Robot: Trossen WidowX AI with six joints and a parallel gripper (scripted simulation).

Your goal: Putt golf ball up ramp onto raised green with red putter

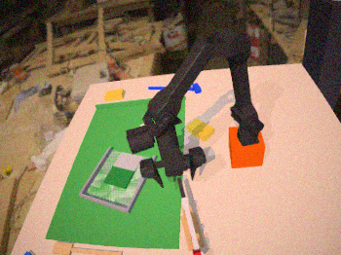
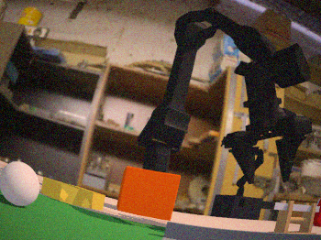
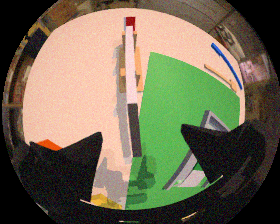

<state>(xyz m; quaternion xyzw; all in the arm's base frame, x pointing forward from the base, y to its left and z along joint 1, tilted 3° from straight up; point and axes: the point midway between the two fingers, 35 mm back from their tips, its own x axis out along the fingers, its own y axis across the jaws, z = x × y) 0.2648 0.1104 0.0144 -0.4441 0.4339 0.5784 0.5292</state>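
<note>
Now: the red putter 20 mm behind my gripper tip, 110 mm to the left of it and 40 mm below it. Also, from my gripper tip: blue bar: 60 mm behind, 650 mm to the right, 90 mm below; then small red block: 60 mm ahead, 470 mm to the right, 80 mm below; then white golf ball: 110 mm ahead, 370 mm to the right, 80 mm below.
</note>
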